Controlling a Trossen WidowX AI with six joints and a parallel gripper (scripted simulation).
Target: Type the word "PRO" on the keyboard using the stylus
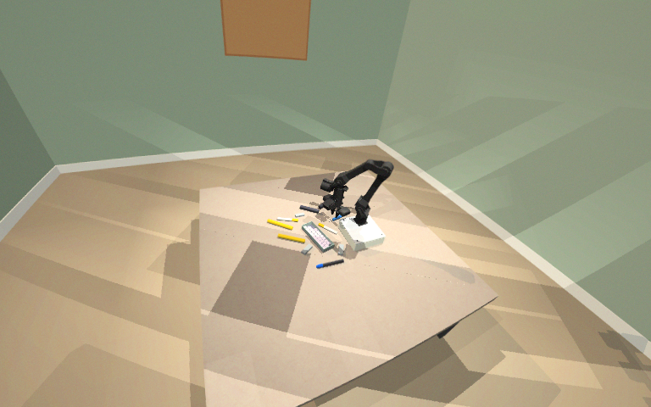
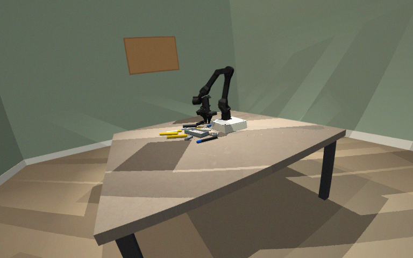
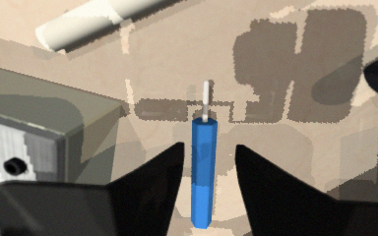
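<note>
Now: gripper tip 2 cm above the blue stylus. Also, from my gripper tip: grey block: 25 cm ahead, 16 cm to the left, 2 cm below; grey stylus tip: 3 cm ahead, 1 cm to the left, 2 cm below; blue-capped dark pen: 21 cm ahead, 28 cm to the left, 2 cm below.
</note>
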